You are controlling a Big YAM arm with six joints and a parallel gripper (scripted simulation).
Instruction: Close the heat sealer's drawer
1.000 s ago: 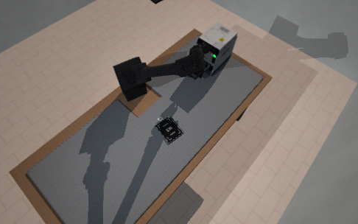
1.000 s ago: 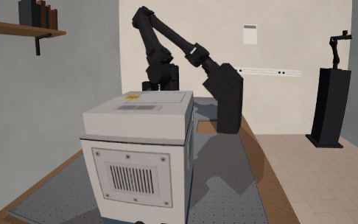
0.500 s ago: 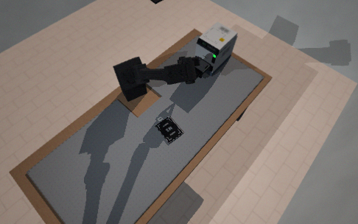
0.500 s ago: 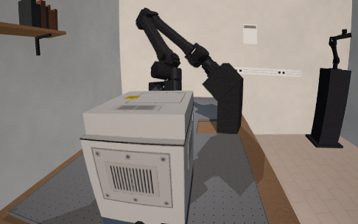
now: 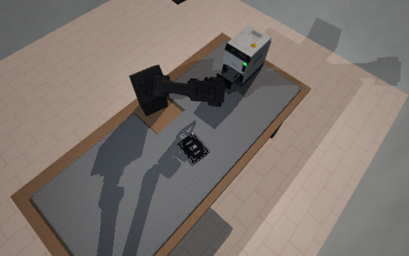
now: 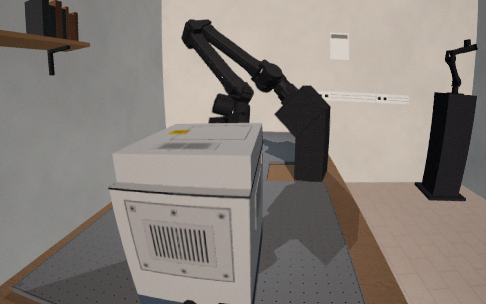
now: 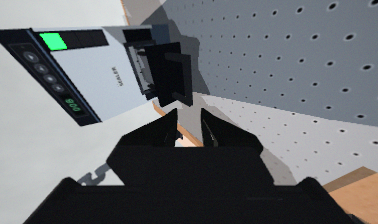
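My hand is 20 mm past the black sealer drawer, 180 mm to the right of it and 70 mm above it.
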